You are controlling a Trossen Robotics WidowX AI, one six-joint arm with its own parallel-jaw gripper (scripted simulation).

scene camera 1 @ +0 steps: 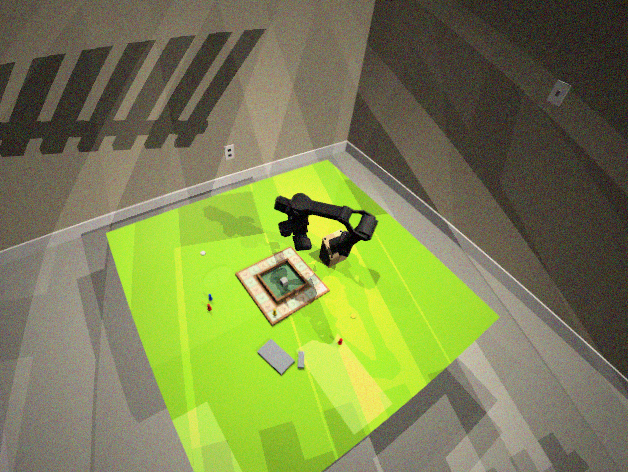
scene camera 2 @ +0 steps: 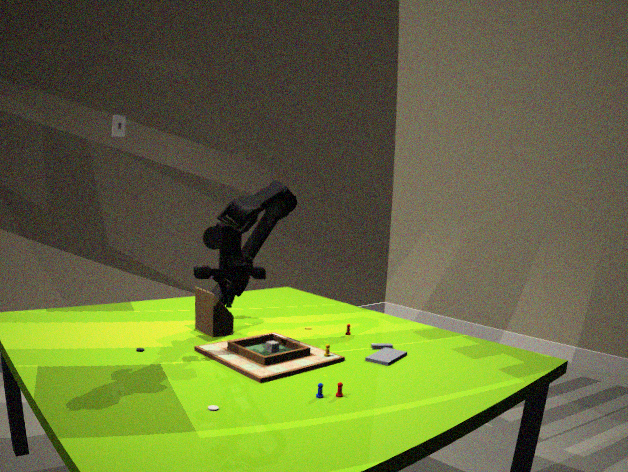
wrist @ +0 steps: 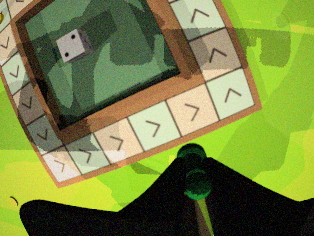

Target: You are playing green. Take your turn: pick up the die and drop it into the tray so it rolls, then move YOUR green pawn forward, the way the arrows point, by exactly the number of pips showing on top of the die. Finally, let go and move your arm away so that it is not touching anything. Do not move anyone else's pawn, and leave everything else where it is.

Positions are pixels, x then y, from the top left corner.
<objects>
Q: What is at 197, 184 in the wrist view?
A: A green pawn.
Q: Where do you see a wooden-rimmed tray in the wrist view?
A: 130, 53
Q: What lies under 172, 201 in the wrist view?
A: The gripper.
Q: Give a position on a white die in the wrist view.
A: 74, 45
</objects>
